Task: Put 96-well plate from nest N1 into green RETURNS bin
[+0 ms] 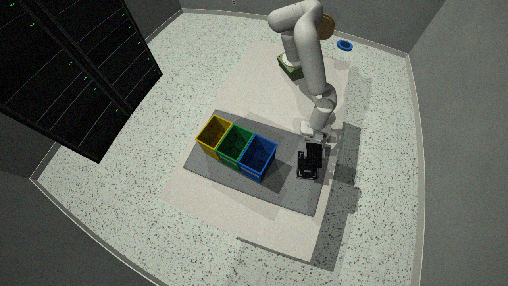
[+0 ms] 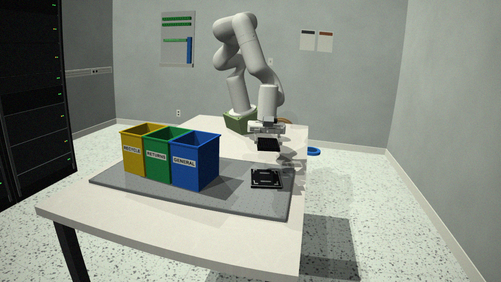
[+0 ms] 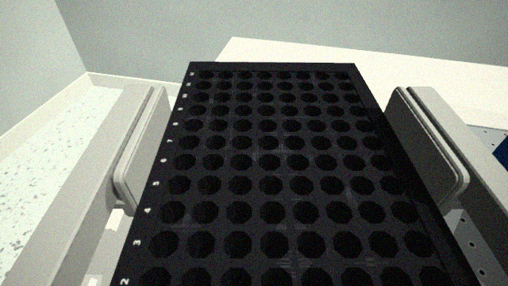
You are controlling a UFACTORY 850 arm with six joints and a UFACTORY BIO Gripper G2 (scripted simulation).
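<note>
Right now my hand is 3 cm short of the green returns bin, 40 cm to the left of it and 8 cm above it. From my hand the other things lie so: black plate nest N1 (16 cm below); then blue general bin (6 cm ahead, 28 cm to the right, 8 cm below); then black 96-well plate (1 cm below).
</note>
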